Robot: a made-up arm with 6 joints.
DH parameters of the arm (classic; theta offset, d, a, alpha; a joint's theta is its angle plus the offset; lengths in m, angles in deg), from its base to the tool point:
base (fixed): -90 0.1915 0 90
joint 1: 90 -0.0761 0.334 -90
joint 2: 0 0.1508 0.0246 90
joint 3: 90 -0.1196 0.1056 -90
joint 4: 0 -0.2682 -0.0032 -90
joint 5: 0 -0.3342 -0.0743 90
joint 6: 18.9 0 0.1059 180
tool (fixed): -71.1 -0.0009 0 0
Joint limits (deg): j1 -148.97..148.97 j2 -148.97..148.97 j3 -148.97..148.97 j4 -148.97..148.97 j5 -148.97..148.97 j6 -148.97..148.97
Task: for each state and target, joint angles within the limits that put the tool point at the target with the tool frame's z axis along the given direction. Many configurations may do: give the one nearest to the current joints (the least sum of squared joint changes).
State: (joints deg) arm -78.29 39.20 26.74 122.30 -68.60 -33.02
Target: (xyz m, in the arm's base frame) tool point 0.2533 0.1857 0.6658 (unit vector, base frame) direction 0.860 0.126 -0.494
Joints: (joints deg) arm -73.39 75.20 33.45 148.97 -66.61 -18.12
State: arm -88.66 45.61 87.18 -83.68 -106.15 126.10
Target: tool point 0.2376 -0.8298 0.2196 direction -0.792 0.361 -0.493
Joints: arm -108.38 10.09 46.16 -102.82 -130.02 148.97
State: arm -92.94 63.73 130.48 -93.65 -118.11 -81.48
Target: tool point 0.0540 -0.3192 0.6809 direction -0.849 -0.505 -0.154
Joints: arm -94.28 47.80 148.97 -75.56 -79.47 -49.31
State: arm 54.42 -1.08 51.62 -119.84 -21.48 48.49
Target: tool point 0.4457 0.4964 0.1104 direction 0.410 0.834 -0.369
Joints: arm 68.95 33.89 40.61 -114.07 -1.24 49.53
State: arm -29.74 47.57 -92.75 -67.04 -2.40 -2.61
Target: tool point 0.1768 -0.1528 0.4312 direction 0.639 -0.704 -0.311
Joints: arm -1.75 66.86 -54.94 -87.59 31.16 35.02
